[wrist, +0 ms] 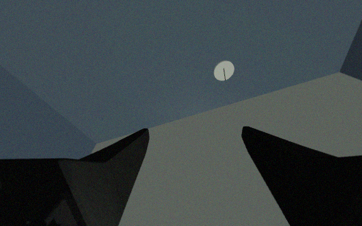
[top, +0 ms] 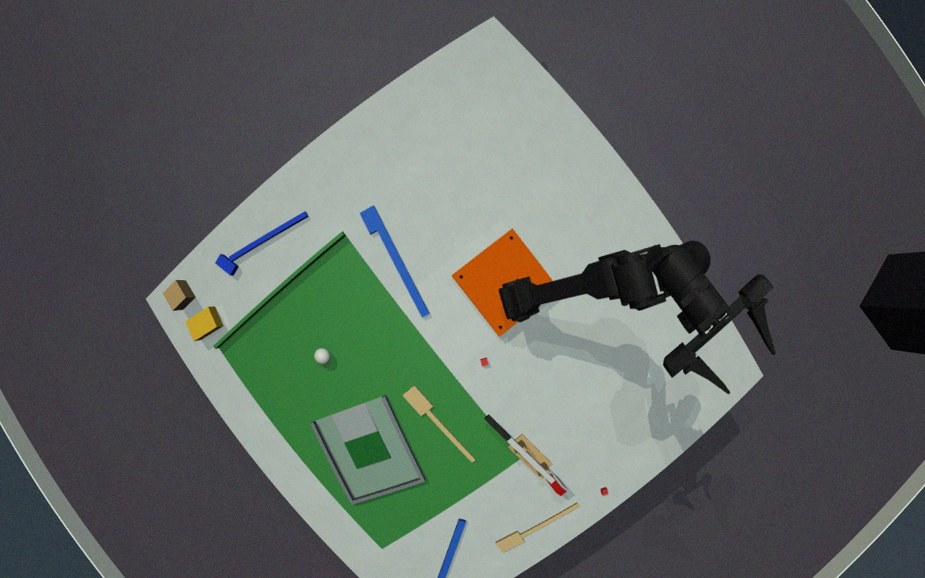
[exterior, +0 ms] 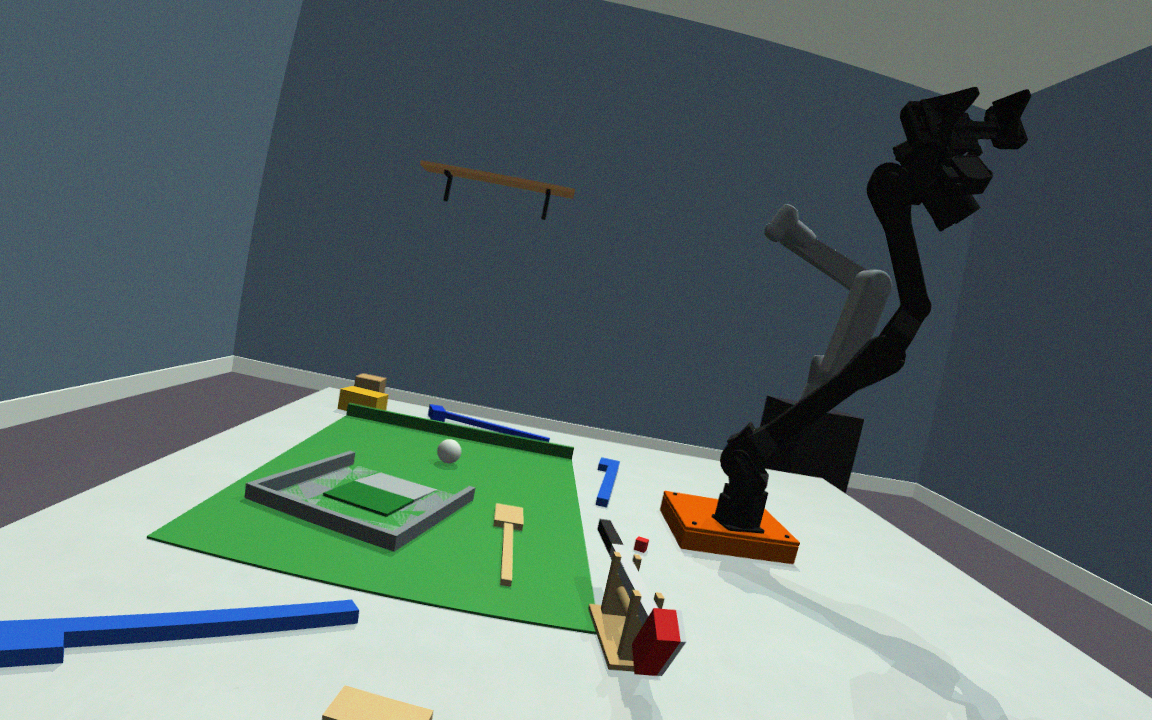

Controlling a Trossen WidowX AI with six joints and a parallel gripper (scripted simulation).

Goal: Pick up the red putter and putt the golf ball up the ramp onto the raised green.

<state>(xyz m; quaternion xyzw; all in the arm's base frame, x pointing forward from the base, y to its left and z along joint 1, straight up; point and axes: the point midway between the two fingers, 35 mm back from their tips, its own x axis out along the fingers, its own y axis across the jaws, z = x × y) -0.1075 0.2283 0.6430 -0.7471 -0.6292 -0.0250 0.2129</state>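
The red putter lies 630 mm below my gripper tip, 370 mm ahead of it and 30 mm to the left of it. From my gripper tip the other things lie so: white golf ball: 670 mm below, 530 mm ahead, 520 mm to the right; then green mat: 690 mm below, 570 mm ahead, 380 mm to the right; then wooden stand: 650 mm below, 380 mm ahead, 40 mm to the left.
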